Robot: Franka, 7 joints.
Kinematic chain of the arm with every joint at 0, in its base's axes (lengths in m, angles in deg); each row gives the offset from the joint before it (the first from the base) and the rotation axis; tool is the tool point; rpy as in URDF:
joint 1: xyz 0 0 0.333 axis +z
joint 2: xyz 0 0 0 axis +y
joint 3: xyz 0 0 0.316 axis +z
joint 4: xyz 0.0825 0 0 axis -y
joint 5: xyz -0.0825 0 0.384 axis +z
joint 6: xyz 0 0 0 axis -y
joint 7: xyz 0.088 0 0 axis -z
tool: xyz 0 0 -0.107 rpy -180 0 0
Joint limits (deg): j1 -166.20..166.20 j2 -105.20..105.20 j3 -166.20..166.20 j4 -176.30..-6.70 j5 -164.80..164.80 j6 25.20..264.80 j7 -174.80..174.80
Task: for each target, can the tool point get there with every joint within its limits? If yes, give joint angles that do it. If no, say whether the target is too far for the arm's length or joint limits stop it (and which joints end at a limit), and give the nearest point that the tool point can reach.
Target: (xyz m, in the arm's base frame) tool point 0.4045 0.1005 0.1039
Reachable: yes | joints -61.42 62.63 65.22 -136.30 114.86 168.88 11.70
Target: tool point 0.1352 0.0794 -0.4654
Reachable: no: joint limits stop it (at a limit: joint 2) | nearest point 0.1549 0.0910 -0.3506 | short by 0.117 m
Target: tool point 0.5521 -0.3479 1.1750
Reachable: no: too far | nearest point 0.4446 -0.2802 1.0111 | short by 0.207 m
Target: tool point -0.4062 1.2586 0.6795
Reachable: no: too far | nearest point -0.2549 0.7898 0.5504 | short by 0.509 m
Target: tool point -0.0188 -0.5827 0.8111
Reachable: yes | joints 99.64 -81.81 35.07 -56.17 84.89 211.13 -74.46
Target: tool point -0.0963 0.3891 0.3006
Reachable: yes | joints 22.98 22.77 60.90 -150.53 -81.89 212.76 -53.72
